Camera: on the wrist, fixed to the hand. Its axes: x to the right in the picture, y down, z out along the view.
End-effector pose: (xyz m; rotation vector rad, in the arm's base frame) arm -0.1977 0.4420 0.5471 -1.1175 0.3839 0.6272
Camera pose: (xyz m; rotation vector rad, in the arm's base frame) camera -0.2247 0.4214 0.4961 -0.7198 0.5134 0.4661
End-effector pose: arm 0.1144 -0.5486 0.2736 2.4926 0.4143 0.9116
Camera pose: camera 0.0969 -0.5757 0.3257 2.8481 0.7269 0.9472
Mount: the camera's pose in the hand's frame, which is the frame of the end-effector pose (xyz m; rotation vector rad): 0.0033 0.0474 -0.0387 0.4349 0.0433 -0.0278
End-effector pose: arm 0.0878 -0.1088 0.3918 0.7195 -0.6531 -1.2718
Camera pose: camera 0.1471 -0.1009 0.4050 1.1120 -0.8995 -1.1459
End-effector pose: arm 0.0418 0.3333 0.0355 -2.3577 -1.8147 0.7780
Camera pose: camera 0.1009 0.3316 0.0515 -2.0481 -1.4734 0.9909
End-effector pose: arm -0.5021 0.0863 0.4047 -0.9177 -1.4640 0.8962
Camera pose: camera -0.4611 0.1099 0.3658 -0.5873 -1.1762 1.1113
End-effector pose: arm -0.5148 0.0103 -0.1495 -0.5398 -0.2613 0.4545
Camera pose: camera -0.5146 0.0312 -0.2071 -0.1205 -0.1219 0.4558
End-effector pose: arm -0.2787 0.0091 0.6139 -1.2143 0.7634 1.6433
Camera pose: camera -0.3083 -0.0416 0.5964 -0.9451 1.0613 1.3395
